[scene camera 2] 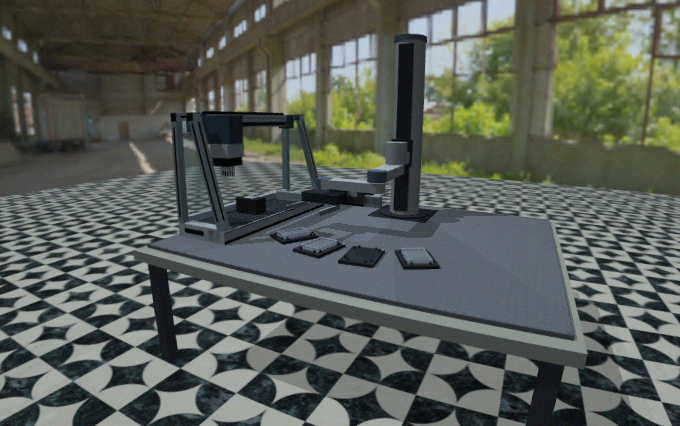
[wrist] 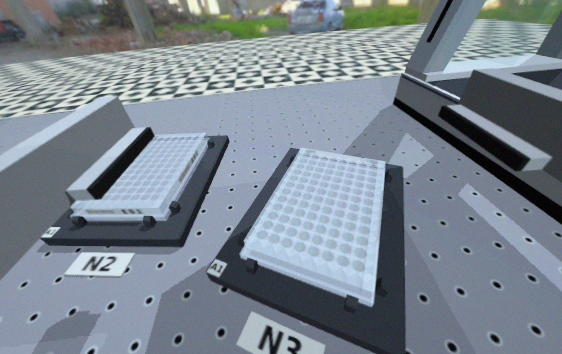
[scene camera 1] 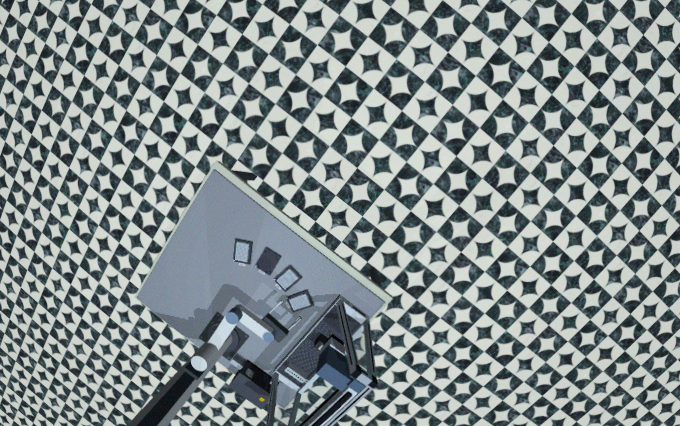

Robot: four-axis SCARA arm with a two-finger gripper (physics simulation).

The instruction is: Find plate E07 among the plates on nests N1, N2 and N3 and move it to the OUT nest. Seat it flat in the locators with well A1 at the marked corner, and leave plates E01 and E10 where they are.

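Places are measured from the arm's base along level axes (x ahead, y left, z up), in metres.
Pixels of known places: gripper, fingertip midpoint: (scene camera 2: pixel 301 211) (wrist: pixel 294 104) (scene camera 1: pixel 291 309); arm's base, origin of the base link: (scene camera 2: pixel 403 215).
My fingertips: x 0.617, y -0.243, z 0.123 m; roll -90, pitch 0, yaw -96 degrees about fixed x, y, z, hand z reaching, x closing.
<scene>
For each thing: its top centre in the pictures, then the offset to it from my fingertips. "pt": a spot on its surface instead. Level surfaces: height alone.
- nest N2, middle of its top: (wrist: pixel 151 166) (scene camera 2: pixel 319 243) (scene camera 1: pixel 287 279) 0.088 m down, 0.099 m ahead, 0.137 m left
- nest N3, middle of its top: (wrist: pixel 325 200) (scene camera 2: pixel 294 232) (scene camera 1: pixel 299 302) 0.088 m down, 0.018 m ahead, 0.026 m right
- dark nest, middle of its top: (scene camera 2: pixel 362 251) (scene camera 1: pixel 267 262) 0.088 m down, 0.110 m ahead, 0.313 m left
- third plate, middle of its top: (scene camera 2: pixel 416 253) (scene camera 1: pixel 241 252) 0.083 m down, 0.053 m ahead, 0.491 m left
- framed machine, surface spot: (scene camera 2: pixel 210 173) pt 0.161 m up, 0.220 m ahead, 0.271 m right
- dark blue head, surface spot: (scene camera 2: pixel 224 131) pt 0.317 m up, 0.161 m ahead, 0.245 m right
- table, its level: 0.109 m down
In the wrist view my gripper (wrist: pixel 294 104) (scene camera 1: pixel 287 314) is open and empty, its fingers wide apart above the table. A clear plate (wrist: pixel 155 170) (scene camera 1: pixel 288 277) (scene camera 2: pixel 319 245) sits on nest N2 (wrist: pixel 165 233), partly behind the left finger; its small label seems to read E01. Another clear plate (wrist: pixel 320 210) (scene camera 1: pixel 300 300) (scene camera 2: pixel 296 233) lies in the locators of nest N3 (wrist: pixel 300 296); no label is readable on it. A dark nest (scene camera 1: pixel 268 260) (scene camera 2: pixel 361 254) holds no plate. Beyond it is a third plate (scene camera 1: pixel 242 250) (scene camera 2: pixel 416 256). The labels of these last two nests are unreadable.
A framed machine (scene camera 1: pixel 346 333) (scene camera 2: pixel 210 173) with a dark blue head (scene camera 2: pixel 224 131) stands on the table (scene camera 1: pixel 195 250) (scene camera 2: pixel 481 280) beside nest N3. Its base edge shows near the right finger in the wrist view. The arm's column (scene camera 2: pixel 409 125) stands behind the nests.
</scene>
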